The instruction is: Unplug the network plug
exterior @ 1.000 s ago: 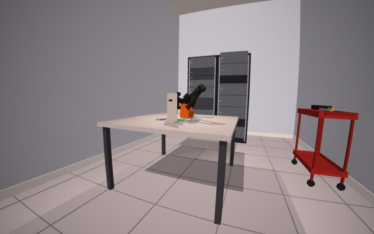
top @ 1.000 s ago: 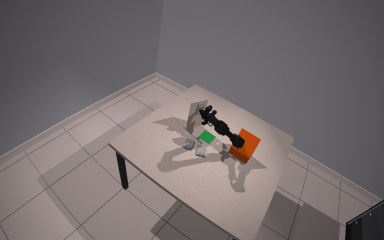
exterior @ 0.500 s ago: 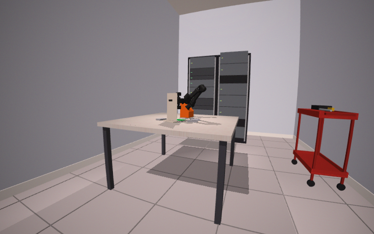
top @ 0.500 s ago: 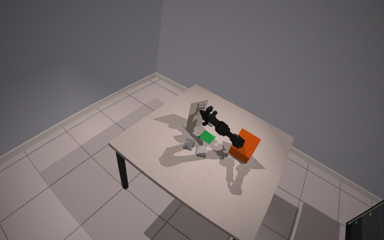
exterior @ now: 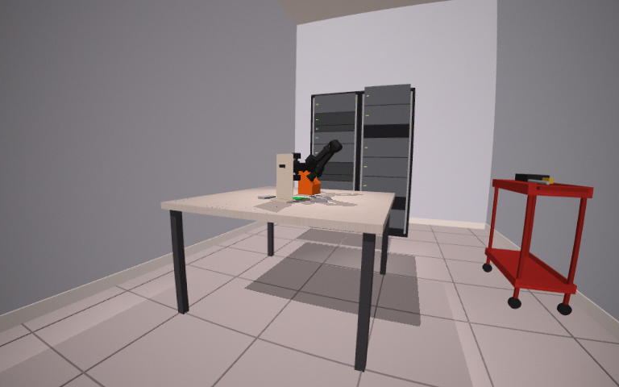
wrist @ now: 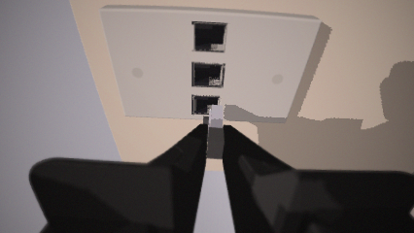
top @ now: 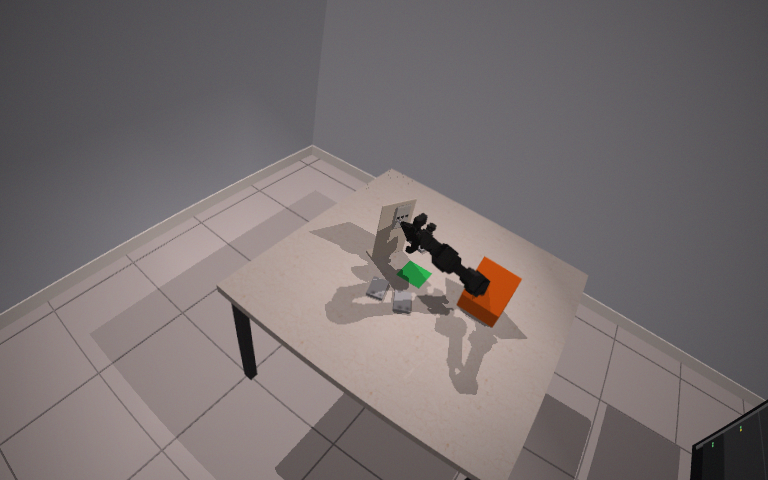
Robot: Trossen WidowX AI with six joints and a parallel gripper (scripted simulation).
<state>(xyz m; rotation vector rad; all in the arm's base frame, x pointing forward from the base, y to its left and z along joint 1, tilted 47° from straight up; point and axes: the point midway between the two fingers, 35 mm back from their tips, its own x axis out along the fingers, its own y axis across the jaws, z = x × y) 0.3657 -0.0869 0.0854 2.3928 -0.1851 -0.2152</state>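
The green marked square lies 12 cm behind my gripper tip, 1 cm to the left of it and 22 cm below it. Also, from my gripper tip: cream upright panel (4 cm ahead, 3 cm to the right, 8 cm below); pale grey network plug (right at my gripper tip).
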